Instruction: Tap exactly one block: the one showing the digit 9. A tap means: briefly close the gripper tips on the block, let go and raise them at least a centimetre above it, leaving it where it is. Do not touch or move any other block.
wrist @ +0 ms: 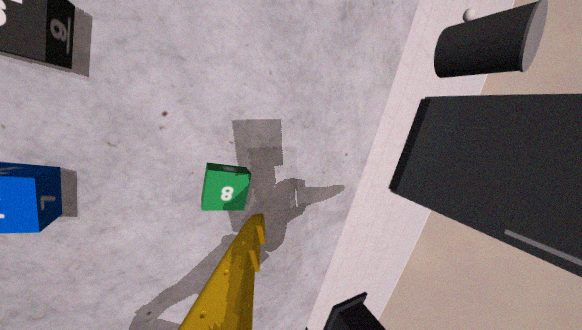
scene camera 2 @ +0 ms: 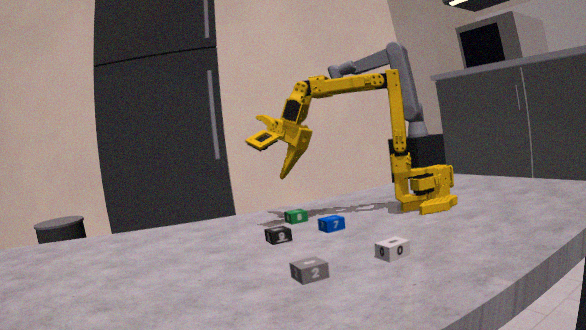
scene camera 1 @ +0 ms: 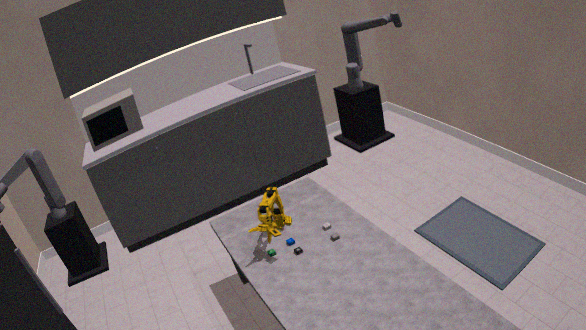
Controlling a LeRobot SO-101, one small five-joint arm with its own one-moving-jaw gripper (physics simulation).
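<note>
The black block showing the digit 9 (scene camera 1: 298, 250) (scene camera 2: 278, 235) (wrist: 37, 32) sits on the table, cut off at the upper left corner of the wrist view. My gripper (scene camera 1: 260, 236) (scene camera 2: 270, 147) is fully open and empty, high above the table. In the wrist view one notched jaw (wrist: 230, 280) shows, its tip drawn just below the green block; the moving jaw is out of that picture. The black block lies up and to the left of this jaw tip in the wrist view, well apart from it.
A green block 8 (scene camera 1: 271, 252) (scene camera 2: 296, 216) (wrist: 225, 189) and a blue block 7 (scene camera 1: 290, 241) (scene camera 2: 331, 224) (wrist: 20, 205) lie near the black one. A grey block 2 (scene camera 1: 335, 237) (scene camera 2: 309, 270) and a white block 0 (scene camera 1: 326, 226) (scene camera 2: 392, 249) lie farther off.
</note>
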